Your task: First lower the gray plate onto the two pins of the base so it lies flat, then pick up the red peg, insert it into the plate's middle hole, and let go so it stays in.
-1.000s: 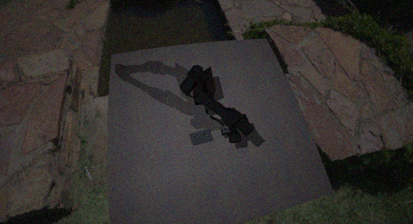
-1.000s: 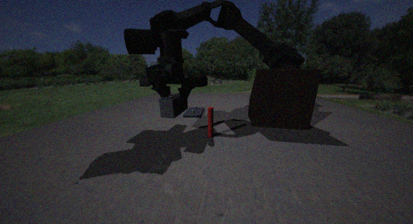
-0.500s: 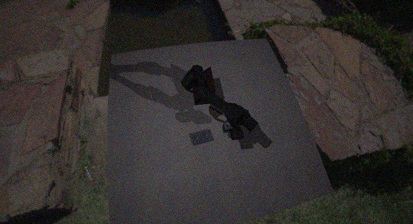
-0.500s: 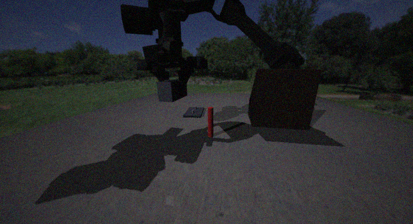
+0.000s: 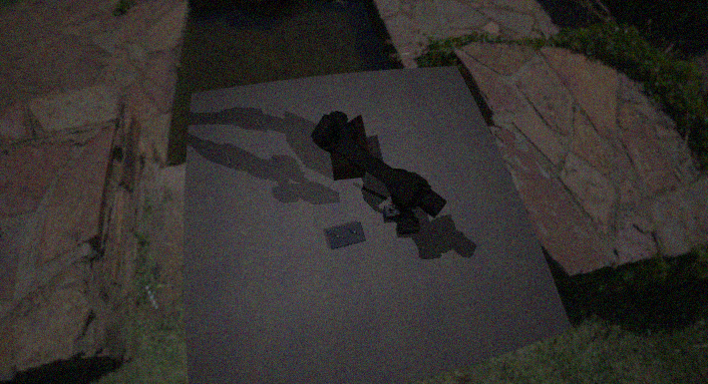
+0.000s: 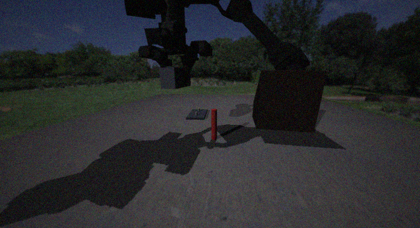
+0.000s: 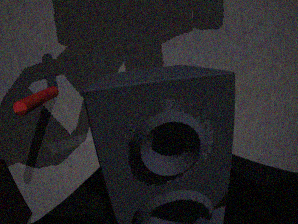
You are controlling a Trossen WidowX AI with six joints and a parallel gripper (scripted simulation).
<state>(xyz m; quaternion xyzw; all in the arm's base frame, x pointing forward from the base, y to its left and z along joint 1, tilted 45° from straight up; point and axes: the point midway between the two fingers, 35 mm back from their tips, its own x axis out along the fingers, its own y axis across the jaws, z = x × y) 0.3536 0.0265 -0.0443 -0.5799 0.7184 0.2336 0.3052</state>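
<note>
The base is 30 mm behind my gripper tip, 160 mm to the right of it and 130 mm below it. From my gripper tip the other things lie so: gray plate: 30 mm above; red peg: 100 mm behind, 50 mm to the left, 100 mm below.
</note>
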